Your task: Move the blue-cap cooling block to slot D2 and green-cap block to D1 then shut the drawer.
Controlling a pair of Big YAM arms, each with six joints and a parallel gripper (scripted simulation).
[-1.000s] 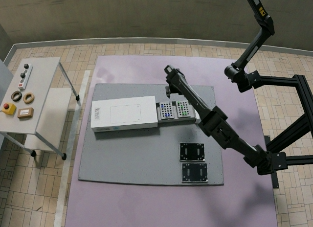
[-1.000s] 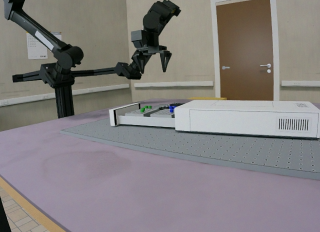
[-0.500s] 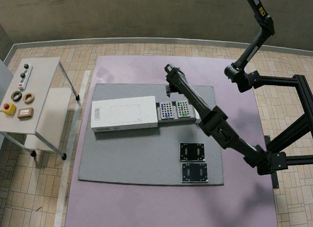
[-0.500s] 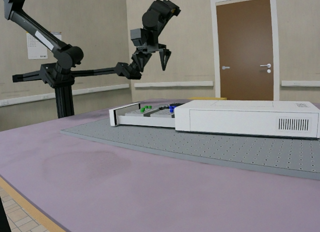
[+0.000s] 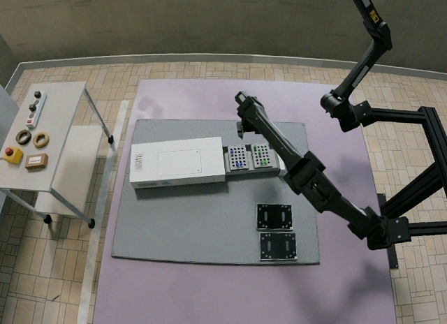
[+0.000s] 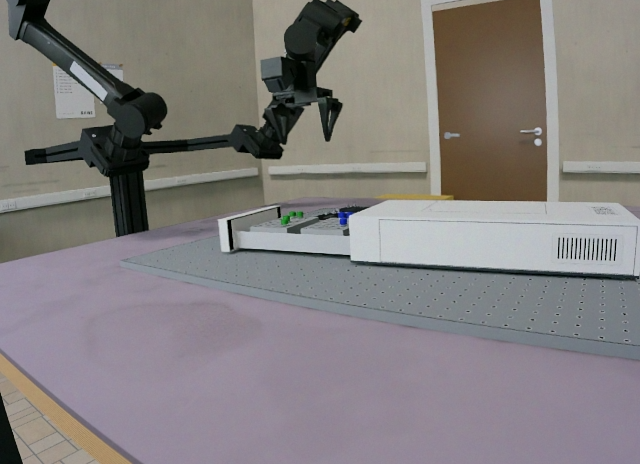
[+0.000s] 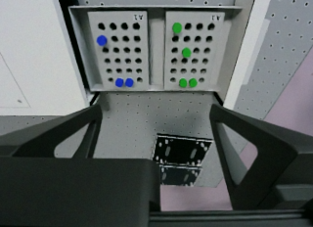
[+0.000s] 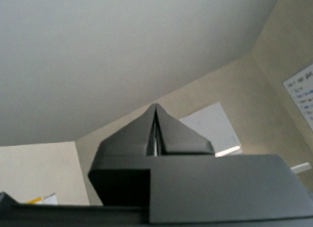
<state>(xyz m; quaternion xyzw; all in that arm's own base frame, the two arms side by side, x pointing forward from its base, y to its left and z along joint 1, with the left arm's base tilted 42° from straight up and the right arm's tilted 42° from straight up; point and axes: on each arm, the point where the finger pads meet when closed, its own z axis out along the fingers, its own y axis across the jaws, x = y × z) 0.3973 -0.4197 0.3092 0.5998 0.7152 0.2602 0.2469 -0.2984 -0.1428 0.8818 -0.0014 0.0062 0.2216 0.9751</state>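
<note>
The white cooler is 16 cm ahead of my left hand, 1 cm to the left of it and 17 cm below it. From my left hand the other things lie so: deck slot D1 (10 cm behind, 29 cm to the left, 21 cm below); then deck slot D2 (10 cm behind, 43 cm to the left, 21 cm below).
</note>
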